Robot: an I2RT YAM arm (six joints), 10 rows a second.
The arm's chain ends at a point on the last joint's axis. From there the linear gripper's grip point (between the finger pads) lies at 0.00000 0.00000 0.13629 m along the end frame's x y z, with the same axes.
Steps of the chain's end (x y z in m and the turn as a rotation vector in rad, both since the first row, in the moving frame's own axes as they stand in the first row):
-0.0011, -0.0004, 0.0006, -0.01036, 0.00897, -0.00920
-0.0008, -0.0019, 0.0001, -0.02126, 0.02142, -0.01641
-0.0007, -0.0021, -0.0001, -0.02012, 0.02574, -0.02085
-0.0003, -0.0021, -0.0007, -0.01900, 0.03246, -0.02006
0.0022, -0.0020, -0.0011, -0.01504, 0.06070, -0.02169
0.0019, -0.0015, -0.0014, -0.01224, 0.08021, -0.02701
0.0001, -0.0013, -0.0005, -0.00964, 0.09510, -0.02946
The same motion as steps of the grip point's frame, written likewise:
0.0001, 0.0010, 0.0006, -0.01036, 0.00897, -0.00920
0.0021, 0.0010, 0.0000, -0.02126, 0.02142, -0.01641
0.0028, 0.0006, -0.0002, -0.02012, 0.02574, -0.02085
0.0041, 0.0004, -0.0008, -0.01900, 0.03246, -0.02006
0.0105, 0.0000, -0.0014, -0.01504, 0.06070, -0.02169
0.0128, 0.0000, -0.0018, -0.01224, 0.08021, -0.02701
0.0131, -0.0002, -0.0011, -0.00964, 0.09510, -0.02946

